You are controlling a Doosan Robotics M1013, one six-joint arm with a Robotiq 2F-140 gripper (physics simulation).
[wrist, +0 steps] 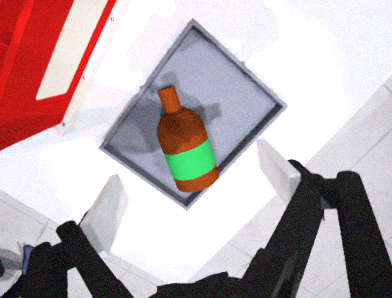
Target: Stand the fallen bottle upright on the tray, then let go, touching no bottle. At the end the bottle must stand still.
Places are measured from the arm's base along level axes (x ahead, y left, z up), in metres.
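Pixels of known places: gripper, fingertip midpoint: (190,171).
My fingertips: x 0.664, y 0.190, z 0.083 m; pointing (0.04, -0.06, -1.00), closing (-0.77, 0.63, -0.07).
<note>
For each thing: its middle in the pictures, then the offset to it from my fingertips. "spot": a spot on its surface instead. Level surfaces: height alone.
- brown bottle, body centre: (182,137) dx +0.022, dy -0.006, dz -0.148 m
- grey tray, surface spot: (230,82) spot: dx -0.086, dy +0.006, dz -0.185 m
- red crate, surface spot: (30,105) spot: dx +0.073, dy -0.182, dz -0.066 m
- white table top, its level: dz -0.190 m
The brown bottle (182,134) with a green label lies on its side on the grey tray (230,82), in the middle of the wrist view. Its neck points to the top and slightly left of the view, and its base is near the tray's lower corner, overlapping the rim in this view. My gripper (190,171) is open and empty. Its two pale fingertips show on either side of the bottle's lower part, apart from it, with the left one beyond the tray's lower left edge and the right one beyond its lower right edge. The height between fingertips and bottle is hard to tell.
A red crate (30,105) with a pale opening in its side stands at the upper left, close to the tray's left side. The tray lies on a white table top (315,65). The table's edges cross the lower left and lower right, with tiled floor (360,145) beyond.
</note>
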